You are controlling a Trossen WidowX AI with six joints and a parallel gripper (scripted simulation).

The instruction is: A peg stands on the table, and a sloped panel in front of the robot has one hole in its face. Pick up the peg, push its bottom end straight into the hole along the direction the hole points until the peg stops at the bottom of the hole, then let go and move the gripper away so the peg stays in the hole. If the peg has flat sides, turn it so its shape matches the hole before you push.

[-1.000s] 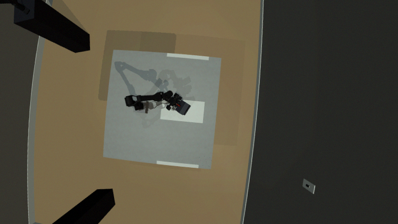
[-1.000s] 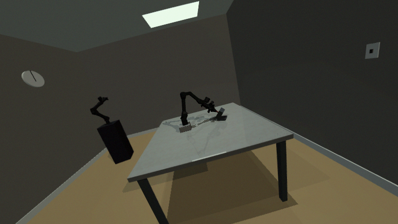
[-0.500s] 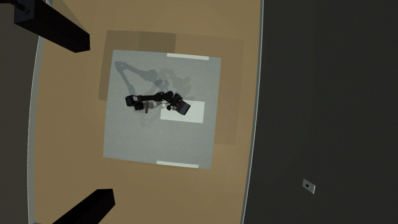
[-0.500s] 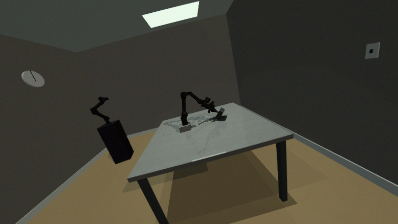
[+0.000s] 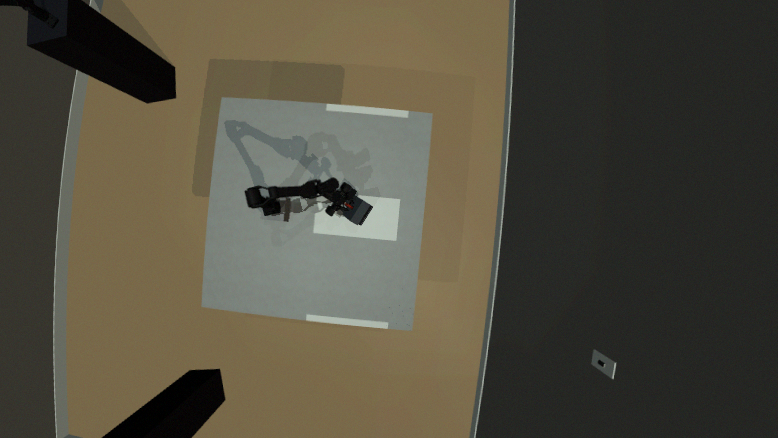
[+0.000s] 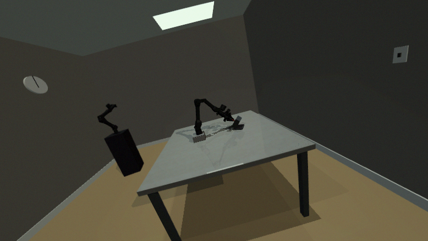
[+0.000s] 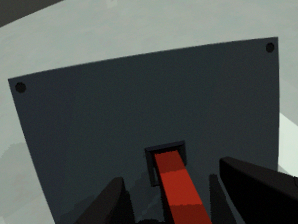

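The peg is 1 cm behind my gripper tip, 1 cm to the left of it and 1 cm above it. Also, from my gripper tip: sloped panel 3 cm ahead, 2 cm to the right, 3 cm below.
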